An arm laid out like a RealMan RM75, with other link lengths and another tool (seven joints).
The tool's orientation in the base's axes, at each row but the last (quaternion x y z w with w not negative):
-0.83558 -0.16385 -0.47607 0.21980
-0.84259 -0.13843 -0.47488 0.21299
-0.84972 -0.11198 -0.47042 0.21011
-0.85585 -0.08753 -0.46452 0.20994
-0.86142 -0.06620 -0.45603 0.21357
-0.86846 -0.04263 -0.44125 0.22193
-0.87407 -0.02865 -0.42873 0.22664
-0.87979 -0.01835 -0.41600 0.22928
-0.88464 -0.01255 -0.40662 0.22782
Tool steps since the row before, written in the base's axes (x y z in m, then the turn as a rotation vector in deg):
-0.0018 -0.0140 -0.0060 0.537 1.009 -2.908
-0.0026 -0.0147 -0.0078 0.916 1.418 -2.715
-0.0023 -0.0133 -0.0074 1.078 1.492 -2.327
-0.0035 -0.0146 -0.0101 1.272 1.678 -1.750
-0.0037 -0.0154 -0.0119 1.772 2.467 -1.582
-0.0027 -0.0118 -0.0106 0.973 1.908 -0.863
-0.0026 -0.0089 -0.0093 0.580 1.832 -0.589
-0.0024 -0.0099 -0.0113 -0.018 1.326 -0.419
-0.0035 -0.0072 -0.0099 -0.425 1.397 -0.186
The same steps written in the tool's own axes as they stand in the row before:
-0.0070 0.0123 -0.0059 -2.193 0.017 2.225
-0.0085 0.0134 -0.0056 -1.821 -0.218 2.619
-0.0074 0.0128 -0.0044 -1.407 -0.319 2.593
-0.0097 0.0147 -0.0042 -0.828 -0.579 2.545
-0.0106 0.0164 -0.0035 -0.467 -1.186 3.178
-0.0085 0.0136 -0.0016 -0.320 -1.150 1.977
-0.0074 0.0108 -0.0007 -0.348 -1.280 1.510
-0.0084 0.0127 0.0003 -0.532 -1.027 0.772
-0.0083 0.0096 0.0001 -0.647 -1.267 0.379

